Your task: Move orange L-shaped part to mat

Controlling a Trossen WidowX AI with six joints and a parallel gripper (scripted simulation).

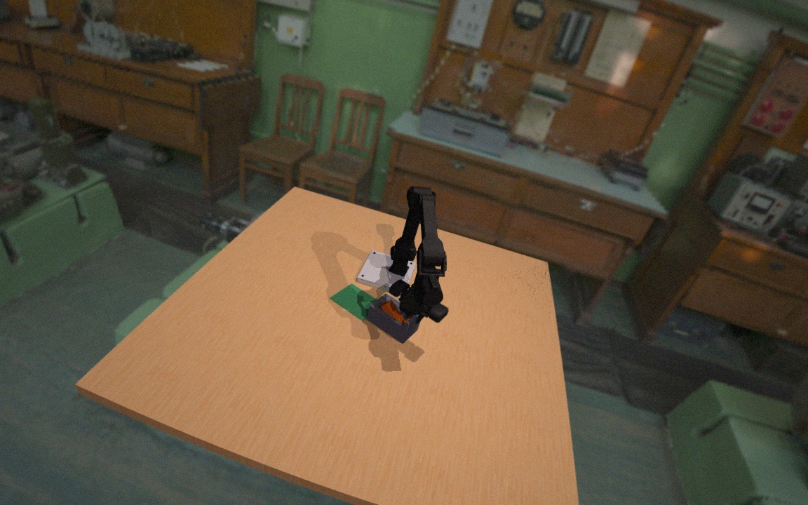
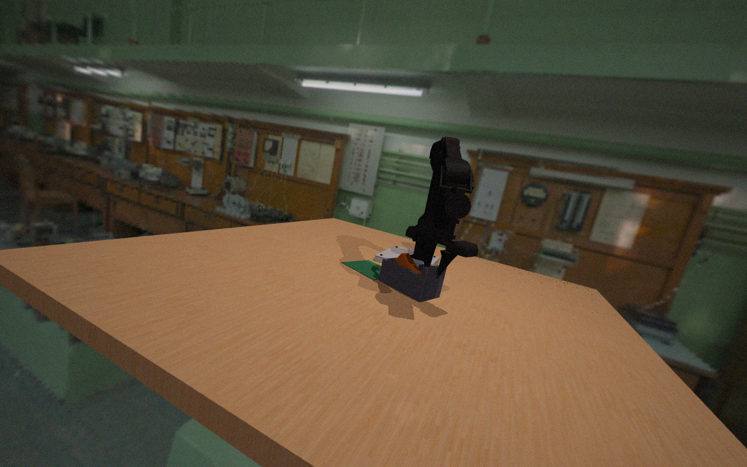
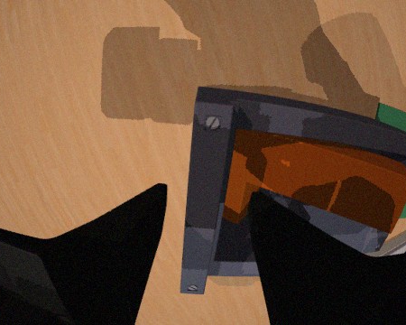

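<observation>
My gripper tip is 40 mm to the left of the orange L-shaped part, 30 mm above it and 20 mm past it. Round my gripper tip: green mat 210 mm to the right, 90 mm below, 60 mm behind.
</observation>
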